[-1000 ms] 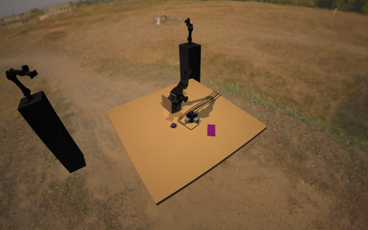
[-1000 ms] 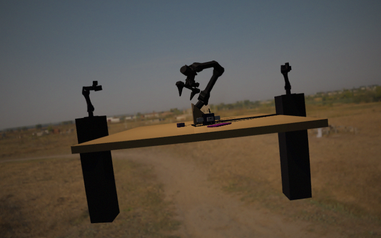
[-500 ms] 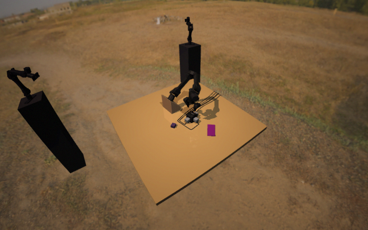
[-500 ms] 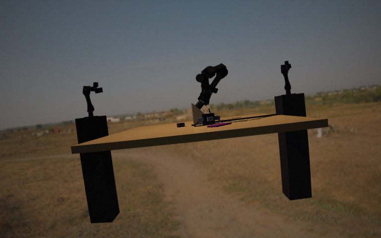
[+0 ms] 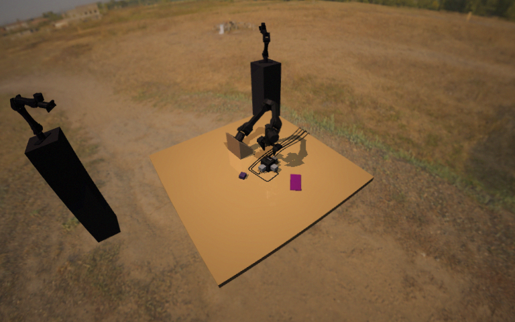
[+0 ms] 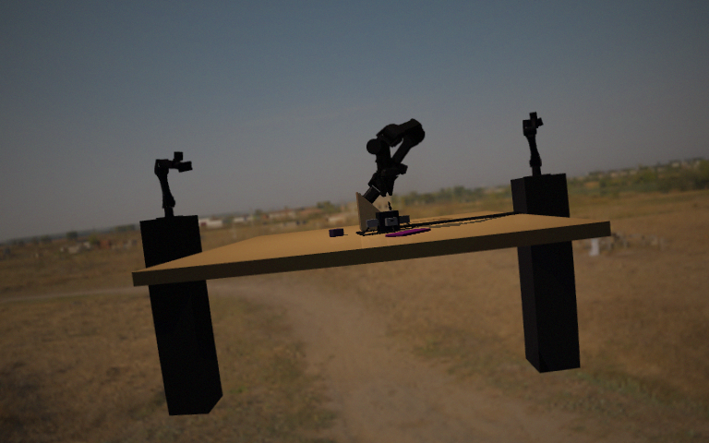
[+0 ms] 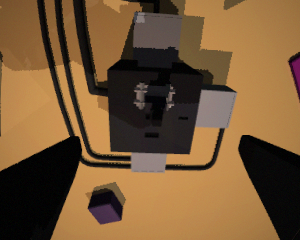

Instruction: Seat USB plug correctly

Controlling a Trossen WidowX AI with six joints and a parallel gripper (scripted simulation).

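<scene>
The USB plug lies 40 mm below my gripper tip. From my gripper tip the other things lie so: magenta card (240 mm ahead, 50 mm to the left, 130 mm below); USB socket (10 mm to the left, 70 mm below); purple block (30 mm behind, 220 mm to the right, 120 mm below).
</scene>
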